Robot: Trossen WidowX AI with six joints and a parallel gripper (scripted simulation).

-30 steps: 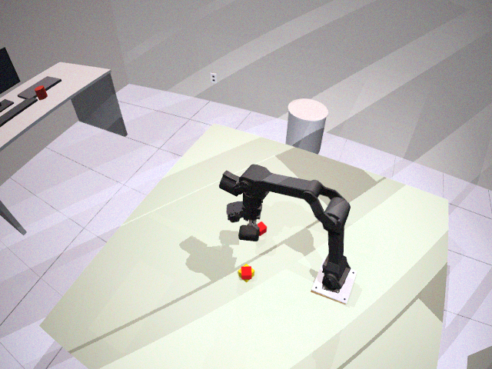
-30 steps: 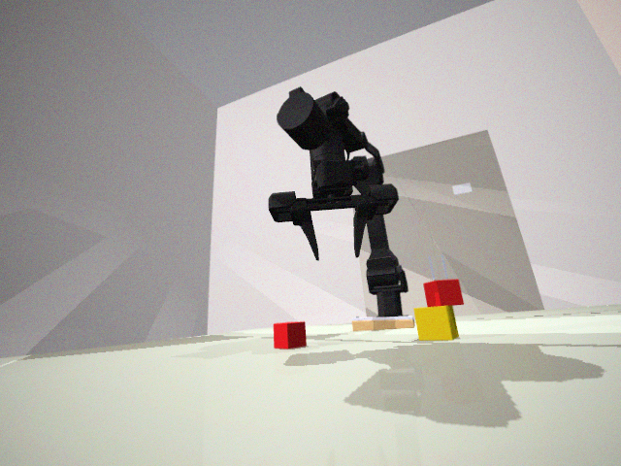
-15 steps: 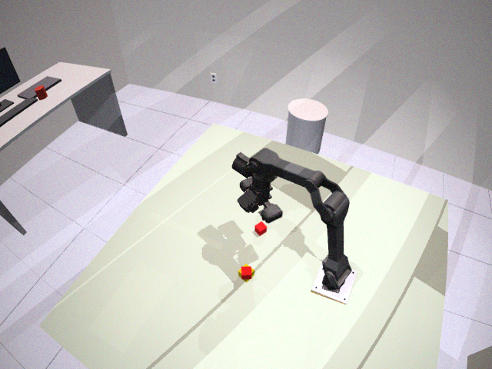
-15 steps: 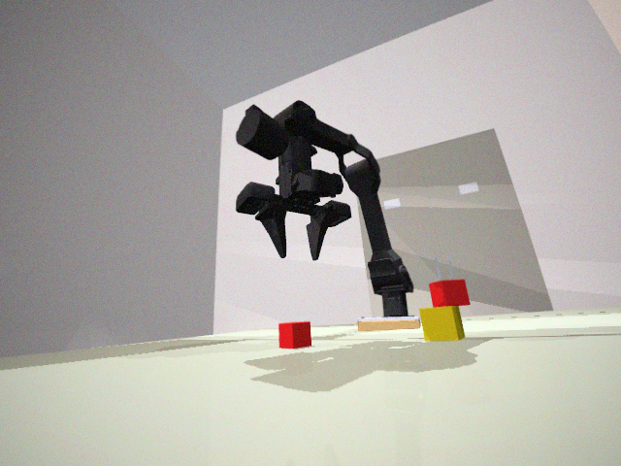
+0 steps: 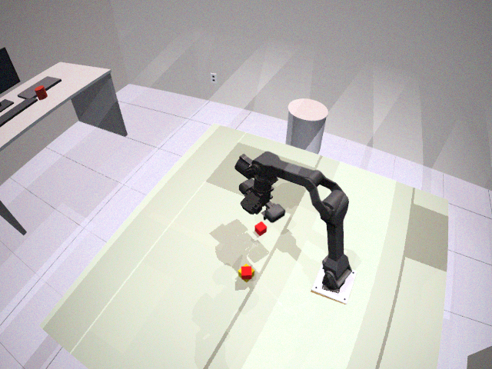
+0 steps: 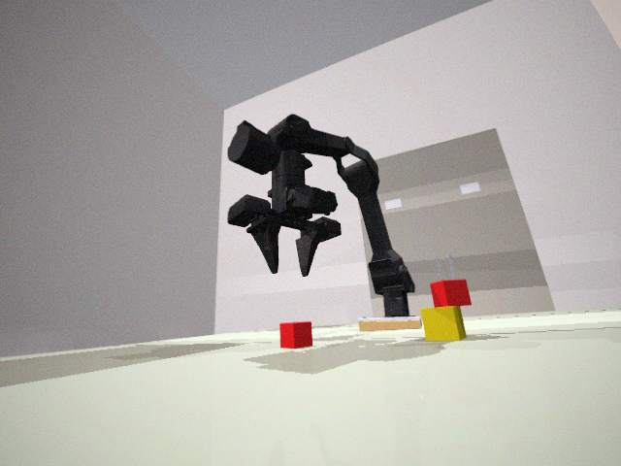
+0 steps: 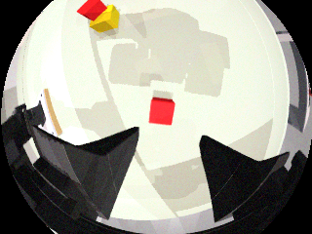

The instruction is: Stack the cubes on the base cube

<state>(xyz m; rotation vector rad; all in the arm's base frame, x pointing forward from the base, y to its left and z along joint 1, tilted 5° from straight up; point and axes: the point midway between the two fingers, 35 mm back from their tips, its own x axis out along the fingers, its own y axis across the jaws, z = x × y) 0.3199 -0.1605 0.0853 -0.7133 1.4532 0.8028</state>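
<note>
Right now the yellow cube is 200 mm to the left of my gripper tip, 80 mm below it and 10 mm behind it.
</note>
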